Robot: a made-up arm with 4 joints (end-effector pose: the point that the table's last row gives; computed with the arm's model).
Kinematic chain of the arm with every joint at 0, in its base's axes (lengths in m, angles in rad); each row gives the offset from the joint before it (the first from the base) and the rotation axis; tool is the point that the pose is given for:
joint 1: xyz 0 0 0.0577 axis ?
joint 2: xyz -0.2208 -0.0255 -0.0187 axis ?
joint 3: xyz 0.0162 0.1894 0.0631 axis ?
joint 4: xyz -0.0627 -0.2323 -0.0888 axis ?
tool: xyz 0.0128 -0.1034 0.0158
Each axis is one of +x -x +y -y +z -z.
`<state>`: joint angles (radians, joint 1 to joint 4).
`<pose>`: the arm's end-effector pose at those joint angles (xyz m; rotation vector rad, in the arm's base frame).
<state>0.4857 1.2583 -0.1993 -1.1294</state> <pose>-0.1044 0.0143 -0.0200 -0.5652 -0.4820 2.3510</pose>
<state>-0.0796 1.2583 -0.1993 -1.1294</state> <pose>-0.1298 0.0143 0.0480 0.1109 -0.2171 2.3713</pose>
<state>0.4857 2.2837 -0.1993 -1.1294</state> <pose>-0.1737 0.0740 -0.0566 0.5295 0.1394 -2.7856</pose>
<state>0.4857 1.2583 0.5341 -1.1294</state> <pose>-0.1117 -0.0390 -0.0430 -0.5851 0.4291 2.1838</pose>
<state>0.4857 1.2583 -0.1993 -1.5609</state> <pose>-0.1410 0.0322 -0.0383 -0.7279 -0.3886 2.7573</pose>
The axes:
joint 1: -y
joint 2: +z
joint 3: +y
joint 4: -z

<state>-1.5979 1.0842 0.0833 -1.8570</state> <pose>-0.0257 0.0117 0.2579 2.2136 0.3015 2.0874</pose>
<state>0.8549 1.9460 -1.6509 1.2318</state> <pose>-0.0354 0.1016 -0.1433 1.3311 -0.5865 1.2144</pose>
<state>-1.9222 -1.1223 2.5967 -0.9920</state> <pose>0.1960 -0.0207 0.3284 -1.2791 -1.3482 1.9154</pose>
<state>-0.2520 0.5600 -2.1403 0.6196</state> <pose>-0.0339 -0.0660 0.0552 1.1331 -1.5577 -0.1774</pose>
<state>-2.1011 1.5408 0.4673 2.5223</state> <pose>0.1647 -0.1600 0.2611 -1.2031 1.6653 -0.1152</pose>
